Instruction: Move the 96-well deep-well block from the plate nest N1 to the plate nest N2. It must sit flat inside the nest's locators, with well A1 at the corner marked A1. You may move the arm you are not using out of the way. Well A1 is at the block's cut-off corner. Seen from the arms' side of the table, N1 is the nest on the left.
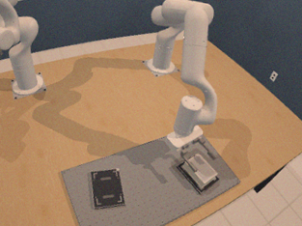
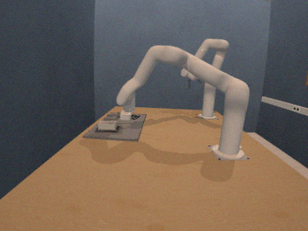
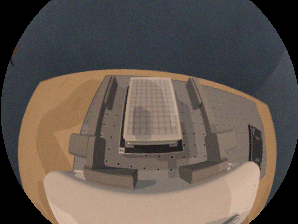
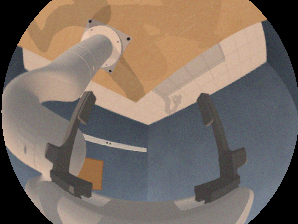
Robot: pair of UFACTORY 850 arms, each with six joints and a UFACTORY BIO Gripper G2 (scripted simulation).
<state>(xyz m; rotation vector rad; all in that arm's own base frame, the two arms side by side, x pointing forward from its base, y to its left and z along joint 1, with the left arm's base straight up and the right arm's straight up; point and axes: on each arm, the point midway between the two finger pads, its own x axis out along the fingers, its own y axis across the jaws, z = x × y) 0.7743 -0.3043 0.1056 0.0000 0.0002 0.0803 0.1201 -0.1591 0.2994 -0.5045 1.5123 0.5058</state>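
Note:
Right now my left hand is 6 cm above the pale deep-well block and 1 cm short of it.

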